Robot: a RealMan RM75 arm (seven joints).
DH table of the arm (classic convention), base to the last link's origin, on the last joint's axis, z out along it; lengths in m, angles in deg. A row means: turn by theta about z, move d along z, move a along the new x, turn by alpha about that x. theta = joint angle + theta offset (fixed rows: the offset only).
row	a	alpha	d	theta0
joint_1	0	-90	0.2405	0
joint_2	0	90	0	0
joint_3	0	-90	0.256	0
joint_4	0	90	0	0
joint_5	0	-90	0.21	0
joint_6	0	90	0	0
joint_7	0	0	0.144	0
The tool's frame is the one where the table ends.
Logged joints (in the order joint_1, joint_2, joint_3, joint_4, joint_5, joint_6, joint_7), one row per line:
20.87, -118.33, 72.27, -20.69, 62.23, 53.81, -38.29
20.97, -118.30, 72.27, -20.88, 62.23, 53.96, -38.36
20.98, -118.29, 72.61, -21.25, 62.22, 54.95, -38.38
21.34, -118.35, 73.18, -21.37, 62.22, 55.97, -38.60
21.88, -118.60, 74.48, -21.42, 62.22, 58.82, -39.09
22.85, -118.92, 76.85, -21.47, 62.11, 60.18, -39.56
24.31, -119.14, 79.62, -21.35, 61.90, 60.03, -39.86
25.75, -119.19, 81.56, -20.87, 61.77, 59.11, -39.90
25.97, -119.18, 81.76, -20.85, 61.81, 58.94, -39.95
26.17, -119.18, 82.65, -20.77, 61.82, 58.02, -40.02
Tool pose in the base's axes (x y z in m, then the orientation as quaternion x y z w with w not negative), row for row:
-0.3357, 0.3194, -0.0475, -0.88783, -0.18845, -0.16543, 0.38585
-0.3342, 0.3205, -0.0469, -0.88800, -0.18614, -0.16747, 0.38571
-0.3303, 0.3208, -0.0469, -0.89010, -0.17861, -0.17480, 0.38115
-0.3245, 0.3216, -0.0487, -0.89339, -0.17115, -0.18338, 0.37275
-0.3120, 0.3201, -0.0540, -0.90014, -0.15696, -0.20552, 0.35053
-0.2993, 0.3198, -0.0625, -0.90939, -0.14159, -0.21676, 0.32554
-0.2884, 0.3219, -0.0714, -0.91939, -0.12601, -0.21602, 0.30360
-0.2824, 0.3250, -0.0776, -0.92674, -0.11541, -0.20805, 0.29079
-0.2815, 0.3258, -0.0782, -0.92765, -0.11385, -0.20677, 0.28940
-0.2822, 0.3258, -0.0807, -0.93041, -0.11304, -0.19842, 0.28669
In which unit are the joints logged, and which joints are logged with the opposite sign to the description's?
The joints are logged in degrees. Opposite sign: joint_1, joint_4.
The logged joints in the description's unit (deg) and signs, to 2 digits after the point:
-20.87, -118.33, 72.27, 20.69, 62.23, 53.81, -38.29
-20.97, -118.30, 72.27, 20.88, 62.23, 53.96, -38.36
-20.98, -118.29, 72.61, 21.25, 62.22, 54.95, -38.38
-21.34, -118.35, 73.18, 21.37, 62.22, 55.97, -38.60
-21.88, -118.60, 74.48, 21.42, 62.22, 58.82, -39.09
-22.85, -118.92, 76.85, 21.47, 62.11, 60.18, -39.56
-24.31, -119.14, 79.62, 21.35, 61.90, 60.03, -39.86
-25.75, -119.19, 81.56, 20.87, 61.77, 59.11, -39.90
-25.97, -119.18, 81.76, 20.85, 61.81, 58.94, -39.95
-26.17, -119.18, 82.65, 20.77, 61.82, 58.02, -40.02

